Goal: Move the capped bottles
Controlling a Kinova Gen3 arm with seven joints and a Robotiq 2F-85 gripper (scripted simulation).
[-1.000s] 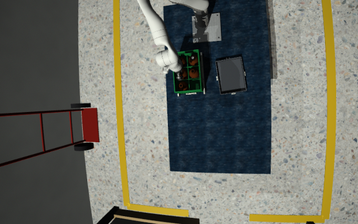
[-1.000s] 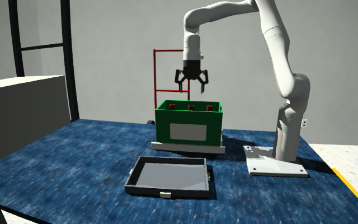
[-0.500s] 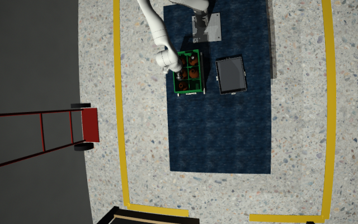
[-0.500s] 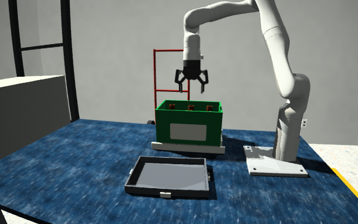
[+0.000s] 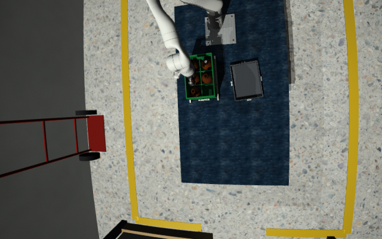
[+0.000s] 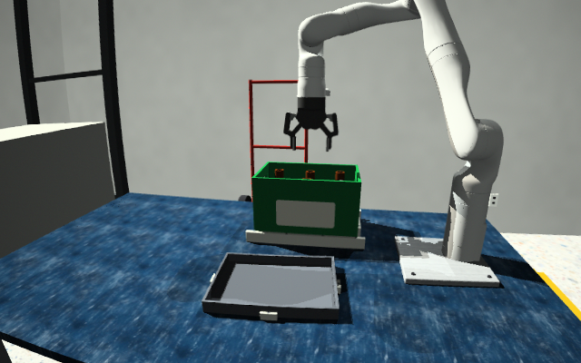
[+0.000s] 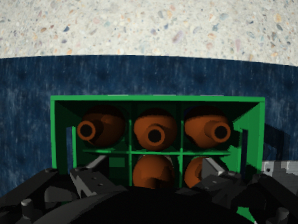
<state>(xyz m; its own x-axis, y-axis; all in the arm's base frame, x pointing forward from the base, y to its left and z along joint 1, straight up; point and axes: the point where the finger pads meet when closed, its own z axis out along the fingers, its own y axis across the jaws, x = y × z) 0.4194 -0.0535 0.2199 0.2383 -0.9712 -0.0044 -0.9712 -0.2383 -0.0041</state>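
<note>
Right now my hand is 14 cm above the bottle, 10 cm past it and 5 cm to the right of it. From my hand the other things lie so: grey tray: 32 cm to the left, 22 cm below, 4 cm behind; then green crate: 15 cm below, 2 cm to the left.
</note>
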